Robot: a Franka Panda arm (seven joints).
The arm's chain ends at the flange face. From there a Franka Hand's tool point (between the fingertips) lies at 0.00 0.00 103.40 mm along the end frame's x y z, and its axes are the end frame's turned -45 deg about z.
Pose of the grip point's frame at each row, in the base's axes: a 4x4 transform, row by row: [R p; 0 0 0 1], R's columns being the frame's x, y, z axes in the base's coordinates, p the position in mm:
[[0.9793 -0.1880 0.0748 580.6], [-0.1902 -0.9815 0.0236 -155.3], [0.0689 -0.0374 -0.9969 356.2], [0 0 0 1]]
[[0.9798 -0.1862 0.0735 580.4], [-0.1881 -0.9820 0.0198 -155.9], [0.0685 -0.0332 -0.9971 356.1], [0 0 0 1]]
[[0.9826 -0.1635 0.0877 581.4], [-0.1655 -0.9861 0.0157 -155.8], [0.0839 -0.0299 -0.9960 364.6], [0 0 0 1]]
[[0.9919 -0.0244 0.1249 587.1], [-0.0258 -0.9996 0.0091 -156.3], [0.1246 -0.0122 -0.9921 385.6], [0 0 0 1]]
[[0.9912 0.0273 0.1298 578.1], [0.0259 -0.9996 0.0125 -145.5], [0.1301 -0.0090 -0.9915 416.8], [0 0 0 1]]
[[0.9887 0.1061 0.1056 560.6], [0.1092 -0.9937 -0.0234 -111.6], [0.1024 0.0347 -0.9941 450.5], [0 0 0 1]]
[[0.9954 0.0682 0.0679 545.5], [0.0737 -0.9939 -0.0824 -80.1], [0.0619 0.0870 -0.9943 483.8], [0 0 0 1]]
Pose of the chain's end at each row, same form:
[[0.5595 -0.8254 0.0748 572.9], [-0.8285 -0.5595 0.0236 -157.7], [0.0223 -0.0752 -0.9969 459.3], [0 0 0 1]]
[[0.5612 -0.8245 0.0735 572.8], [-0.8274 -0.5614 0.0198 -157.9], [0.0250 -0.0719 -0.9971 459.2], [0 0 0 1]]
[[0.5792 -0.8104 0.0877 572.3], [-0.8143 -0.5803 0.0157 -157.4], [0.0382 -0.0805 -0.9960 467.6], [0 0 0 1]]
[[0.6841 -0.7186 0.1249 574.2], [-0.7251 -0.6886 0.0091 -157.2], [0.0795 -0.0967 -0.9921 488.2], [0 0 0 1]]
[[0.7202 -0.6816 0.1298 564.7], [-0.6885 -0.7251 0.0125 -146.8], [0.0856 -0.0984 -0.9915 519.3], [0 0 0 1]]
[[0.7741 -0.6241 0.1056 549.7], [-0.6254 -0.7799 -0.0234 -109.2], [0.0969 -0.0479 -0.9941 553.3], [0 0 0 1]]
[[0.7521 -0.6556 0.0679 538.5], [-0.6507 -0.7549 -0.0824 -71.6], [0.1053 0.0177 -0.9943 586.6], [0 0 0 1]]

